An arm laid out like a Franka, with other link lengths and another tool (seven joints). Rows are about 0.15 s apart.
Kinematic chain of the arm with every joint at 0, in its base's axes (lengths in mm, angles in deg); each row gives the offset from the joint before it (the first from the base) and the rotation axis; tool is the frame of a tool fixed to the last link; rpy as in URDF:
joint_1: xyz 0 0 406.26 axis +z
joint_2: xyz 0 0 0 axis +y
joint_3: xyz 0 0 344.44 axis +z
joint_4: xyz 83.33 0 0 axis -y
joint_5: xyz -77.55 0 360.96 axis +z
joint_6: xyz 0 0 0 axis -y
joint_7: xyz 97.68 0 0 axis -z
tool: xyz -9 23 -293.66 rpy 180 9.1 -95.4
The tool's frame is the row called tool.
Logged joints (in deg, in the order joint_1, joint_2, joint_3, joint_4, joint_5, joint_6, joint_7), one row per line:
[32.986 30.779 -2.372 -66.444 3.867 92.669 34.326]
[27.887 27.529 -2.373 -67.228 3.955 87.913 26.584]
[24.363 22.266 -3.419 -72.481 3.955 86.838 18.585]
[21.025 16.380 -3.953 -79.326 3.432 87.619 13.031]
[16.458 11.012 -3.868 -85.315 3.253 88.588 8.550]
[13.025 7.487 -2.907 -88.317 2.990 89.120 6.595]
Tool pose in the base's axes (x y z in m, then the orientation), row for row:
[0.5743 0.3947 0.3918 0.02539 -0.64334 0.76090 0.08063]
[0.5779 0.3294 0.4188 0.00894 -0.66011 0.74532 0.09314]
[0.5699 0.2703 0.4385 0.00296 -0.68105 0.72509 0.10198]
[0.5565 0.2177 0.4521 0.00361 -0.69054 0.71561 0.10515]
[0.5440 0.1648 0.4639 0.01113 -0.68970 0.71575 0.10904]
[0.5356 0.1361 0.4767 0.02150 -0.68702 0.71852 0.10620]
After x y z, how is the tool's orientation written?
As a quaternion, w x y z.
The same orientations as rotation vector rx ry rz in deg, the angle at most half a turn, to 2 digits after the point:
[-113.97 134.79 14.28]
[-118.15 133.40 16.67]
[-122.36 130.27 18.32]
[-124.01 128.51 18.88]
[-123.27 127.93 19.49]
[-122.00 127.59 18.86]

